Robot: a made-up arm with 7 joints.
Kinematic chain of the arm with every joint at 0, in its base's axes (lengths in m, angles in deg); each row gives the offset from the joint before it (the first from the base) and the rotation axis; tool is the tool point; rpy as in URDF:
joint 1: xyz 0 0 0.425 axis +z
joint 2: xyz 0 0 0 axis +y
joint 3: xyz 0 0 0.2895 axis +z
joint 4: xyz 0.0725 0 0 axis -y
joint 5: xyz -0.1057 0 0.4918 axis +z
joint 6: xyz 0 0 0 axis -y
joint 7: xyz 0.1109 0 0 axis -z
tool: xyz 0 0 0 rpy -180 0 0
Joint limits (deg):
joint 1: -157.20..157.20
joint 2: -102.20..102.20
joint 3: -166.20..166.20
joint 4: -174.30..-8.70
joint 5: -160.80..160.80
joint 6: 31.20..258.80
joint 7: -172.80..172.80
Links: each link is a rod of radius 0.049 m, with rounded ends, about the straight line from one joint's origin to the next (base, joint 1, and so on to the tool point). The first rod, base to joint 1, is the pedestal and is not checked.
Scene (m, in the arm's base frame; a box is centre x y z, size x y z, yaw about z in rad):
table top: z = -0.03
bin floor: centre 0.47 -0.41 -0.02 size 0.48 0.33 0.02 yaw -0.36
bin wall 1: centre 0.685 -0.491 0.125 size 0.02 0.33 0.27 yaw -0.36
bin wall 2: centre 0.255 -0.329 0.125 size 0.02 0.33 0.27 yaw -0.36
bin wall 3: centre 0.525 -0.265 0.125 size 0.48 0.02 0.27 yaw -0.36
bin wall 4: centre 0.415 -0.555 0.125 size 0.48 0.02 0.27 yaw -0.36
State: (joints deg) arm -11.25 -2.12 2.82 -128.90 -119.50 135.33 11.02
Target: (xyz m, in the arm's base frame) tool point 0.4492 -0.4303 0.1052
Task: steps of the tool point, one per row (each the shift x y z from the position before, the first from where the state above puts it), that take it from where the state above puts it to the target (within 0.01 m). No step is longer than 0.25 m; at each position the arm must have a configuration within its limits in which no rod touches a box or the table.
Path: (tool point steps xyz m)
1: -0.0155 -0.2145 0.0019
2: -0.0975 -0.2019 0.0013
3: 0.0160 -0.0117 -0.1042
4: 0.0004 -0.0003 -0.1103
5: -0.0164 0.0120 -0.1127

